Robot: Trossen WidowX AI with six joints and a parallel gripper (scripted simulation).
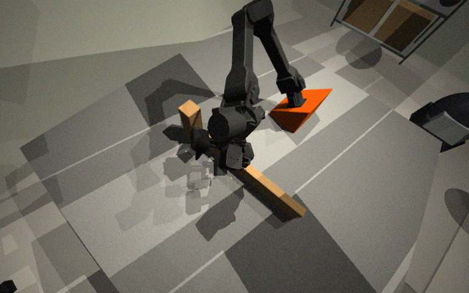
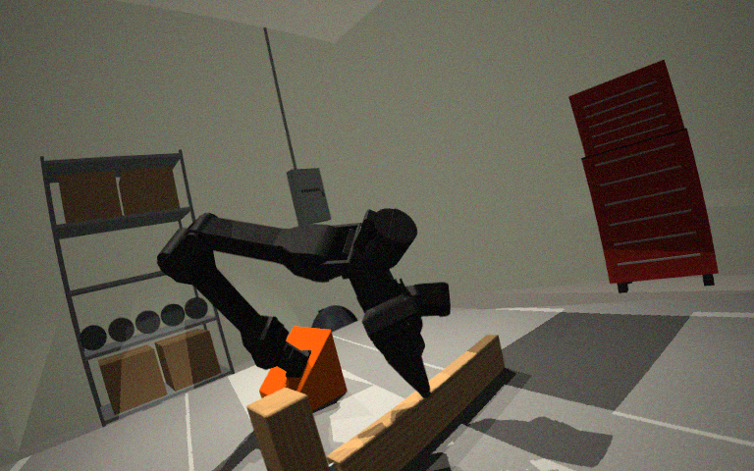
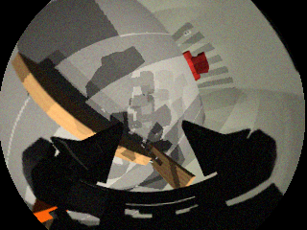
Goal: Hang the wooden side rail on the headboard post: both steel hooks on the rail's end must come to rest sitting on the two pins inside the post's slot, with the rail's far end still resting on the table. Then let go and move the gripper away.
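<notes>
The wooden headboard post is 80 mm behind my gripper tip, 150 mm to the right of it and 40 mm below it.
</notes>
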